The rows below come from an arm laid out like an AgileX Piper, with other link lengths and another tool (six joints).
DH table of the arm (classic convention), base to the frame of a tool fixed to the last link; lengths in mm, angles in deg. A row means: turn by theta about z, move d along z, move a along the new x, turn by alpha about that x. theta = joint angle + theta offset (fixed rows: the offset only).
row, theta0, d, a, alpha
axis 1, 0, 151.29, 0, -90
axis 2, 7.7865, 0, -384.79, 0
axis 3, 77.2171, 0, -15.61, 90
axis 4, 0, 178.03, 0, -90
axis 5, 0, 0, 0, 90
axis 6, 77.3, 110.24, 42.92, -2.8
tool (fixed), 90, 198.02, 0, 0
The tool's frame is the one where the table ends.
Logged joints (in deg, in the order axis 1, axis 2, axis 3, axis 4, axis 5, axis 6), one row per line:
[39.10, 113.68, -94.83, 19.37, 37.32, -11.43]
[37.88, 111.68, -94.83, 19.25, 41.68, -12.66]
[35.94, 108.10, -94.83, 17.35, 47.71, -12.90]
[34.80, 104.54, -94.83, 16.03, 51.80, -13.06]
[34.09, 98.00, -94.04, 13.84, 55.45, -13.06]
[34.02, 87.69, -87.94, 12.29, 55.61, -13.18]
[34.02, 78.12, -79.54, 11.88, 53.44, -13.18]
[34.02, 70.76, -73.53, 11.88, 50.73, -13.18]
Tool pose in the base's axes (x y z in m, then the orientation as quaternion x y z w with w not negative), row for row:
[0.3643, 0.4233, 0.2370, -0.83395, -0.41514, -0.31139, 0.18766]
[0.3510, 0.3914, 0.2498, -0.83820, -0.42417, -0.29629, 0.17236]
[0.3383, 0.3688, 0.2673, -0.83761, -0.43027, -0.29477, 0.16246]
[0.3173, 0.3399, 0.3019, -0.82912, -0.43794, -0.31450, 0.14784]
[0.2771, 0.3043, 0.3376, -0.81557, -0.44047, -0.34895, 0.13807]
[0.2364, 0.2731, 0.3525, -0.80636, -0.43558, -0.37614, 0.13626]
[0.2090, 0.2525, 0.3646, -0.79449, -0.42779, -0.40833, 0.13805]
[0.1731, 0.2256, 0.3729, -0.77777, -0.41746, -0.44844, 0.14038]
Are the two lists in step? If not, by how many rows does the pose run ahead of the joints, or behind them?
The pose runs 1 row ahead of the joints: the pose in row i belongs to the joints in row i + 1.
